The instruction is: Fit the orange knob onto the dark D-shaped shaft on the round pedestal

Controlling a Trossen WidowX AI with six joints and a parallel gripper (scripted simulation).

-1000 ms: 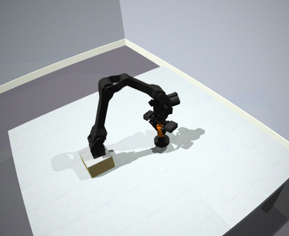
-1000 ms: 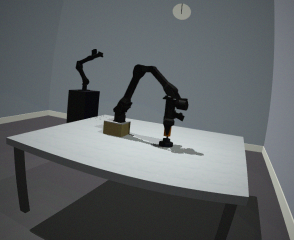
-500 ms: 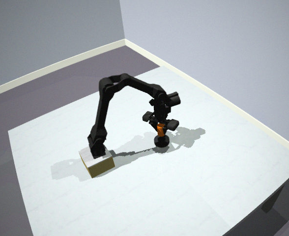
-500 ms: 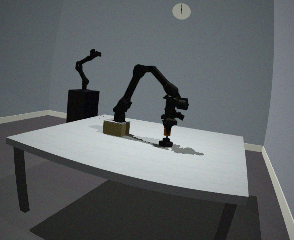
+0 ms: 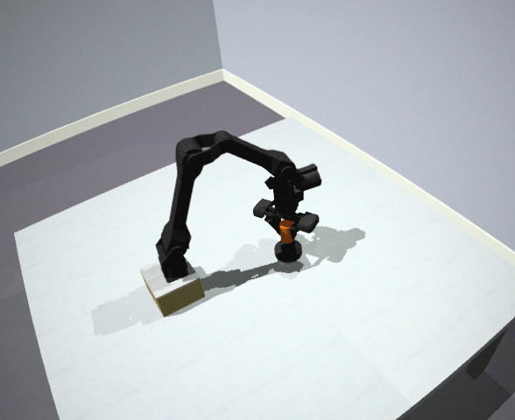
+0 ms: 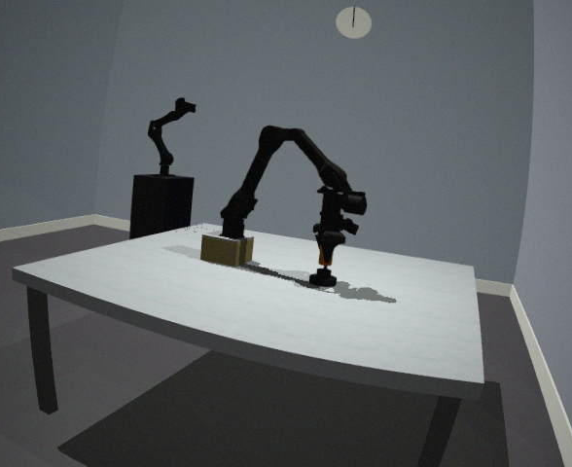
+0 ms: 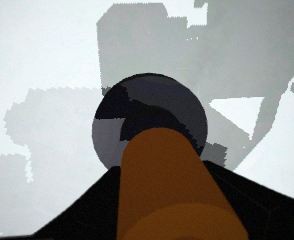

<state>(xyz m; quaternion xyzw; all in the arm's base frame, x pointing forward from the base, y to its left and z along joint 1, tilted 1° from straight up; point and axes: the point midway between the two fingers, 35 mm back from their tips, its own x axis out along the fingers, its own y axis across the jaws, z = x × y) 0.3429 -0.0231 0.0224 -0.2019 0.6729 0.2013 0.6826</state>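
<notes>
My gripper tip is 20 mm below the orange knob. Round my gripper tip: dark round pedestal (40 mm below).
</notes>
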